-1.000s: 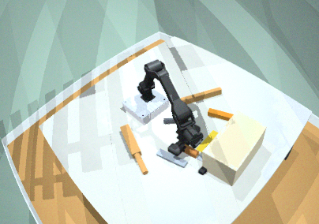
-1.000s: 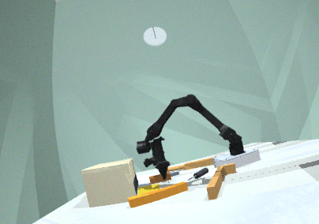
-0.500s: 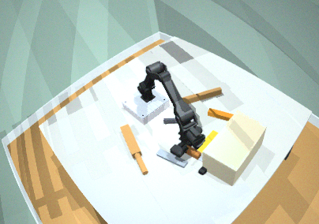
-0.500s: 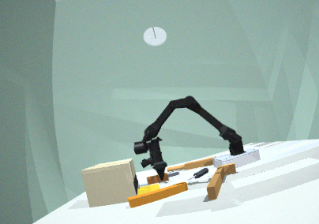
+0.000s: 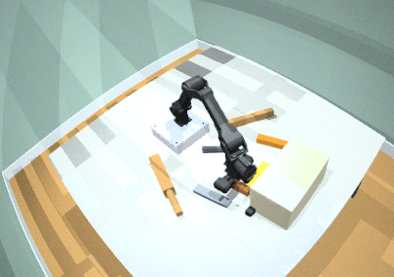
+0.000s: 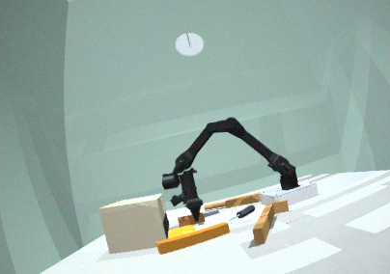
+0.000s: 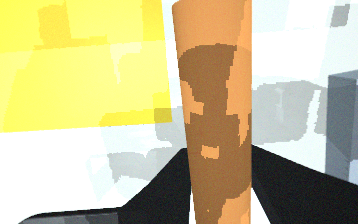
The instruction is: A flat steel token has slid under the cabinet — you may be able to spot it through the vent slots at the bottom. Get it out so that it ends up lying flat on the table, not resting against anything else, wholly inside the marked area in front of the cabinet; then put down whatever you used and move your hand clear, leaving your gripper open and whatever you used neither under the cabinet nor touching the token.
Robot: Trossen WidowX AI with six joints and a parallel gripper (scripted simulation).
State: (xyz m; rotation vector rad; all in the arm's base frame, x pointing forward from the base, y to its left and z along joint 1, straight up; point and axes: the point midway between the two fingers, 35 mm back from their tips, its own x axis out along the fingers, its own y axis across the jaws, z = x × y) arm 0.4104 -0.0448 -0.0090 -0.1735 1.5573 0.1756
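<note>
Right now the grey flat bar is 20 mm behind my gripper tip and 100 mm to the right of it. From my gripper tip the other things lie so: orange paddle (170 mm behind, 210 mm to the right, 10 mm above); then orange bar (20 mm behind, 290 mm to the left, 10 mm above).
</note>
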